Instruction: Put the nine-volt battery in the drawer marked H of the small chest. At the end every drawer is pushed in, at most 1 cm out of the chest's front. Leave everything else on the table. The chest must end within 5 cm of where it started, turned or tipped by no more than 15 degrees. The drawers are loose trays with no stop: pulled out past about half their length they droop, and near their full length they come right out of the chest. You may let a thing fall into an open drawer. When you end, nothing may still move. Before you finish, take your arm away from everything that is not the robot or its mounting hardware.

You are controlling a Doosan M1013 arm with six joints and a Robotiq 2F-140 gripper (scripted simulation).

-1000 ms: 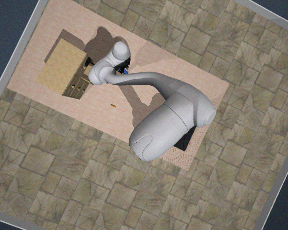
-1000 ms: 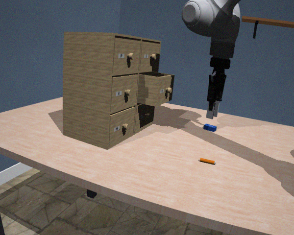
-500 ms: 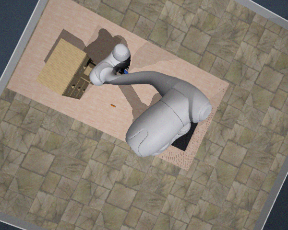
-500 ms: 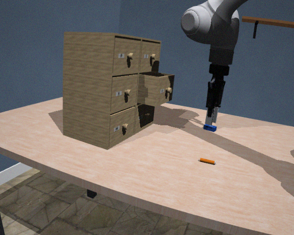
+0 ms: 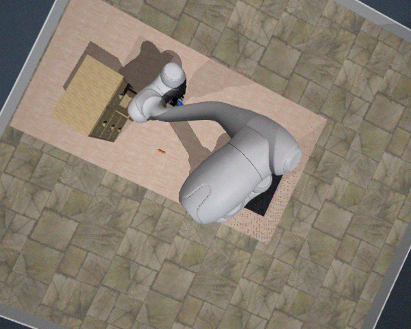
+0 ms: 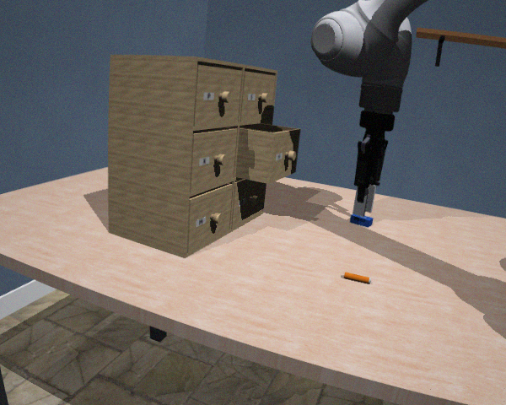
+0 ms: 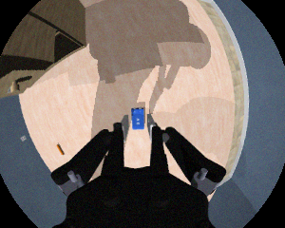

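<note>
Right now my hand is 5 cm above the nine-volt battery and 1 cm short of it. Also, from my hand: drawer (23 cm ahead, 15 cm to the left, 8 cm above); then small orange cylinder (31 cm to the left, 5 cm below, 4 cm behind).
</note>
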